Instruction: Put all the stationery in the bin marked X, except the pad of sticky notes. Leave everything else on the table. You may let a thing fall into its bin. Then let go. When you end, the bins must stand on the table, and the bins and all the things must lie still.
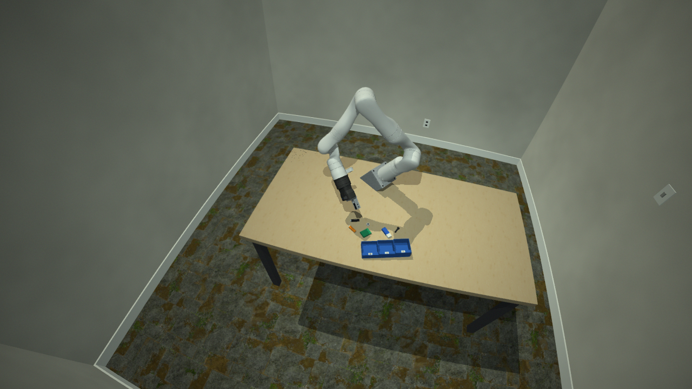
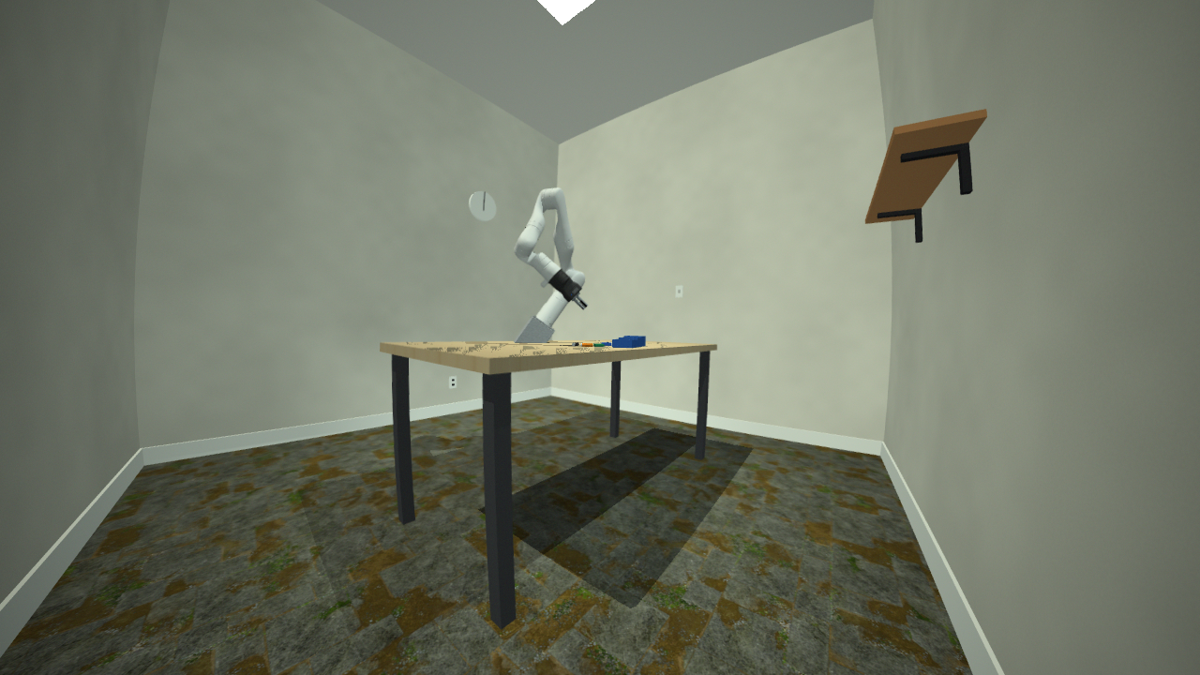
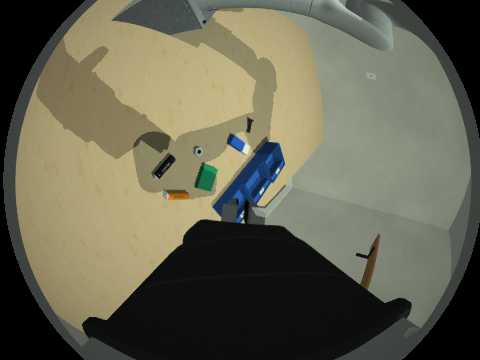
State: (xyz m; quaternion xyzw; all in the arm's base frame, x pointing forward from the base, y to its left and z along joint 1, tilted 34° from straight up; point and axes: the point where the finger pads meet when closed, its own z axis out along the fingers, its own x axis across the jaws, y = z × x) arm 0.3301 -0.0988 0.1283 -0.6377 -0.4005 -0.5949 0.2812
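Right now my hand is 7 cm short of the blue bin, 21 cm to the right of it and 15 cm above it. Also, from my hand: small orange item: 3 cm ahead, 17 cm below; then black bar: 3 cm behind, 1 cm to the right, 17 cm below; then small white ring: 4 cm behind, 6 cm to the left, 17 cm below.
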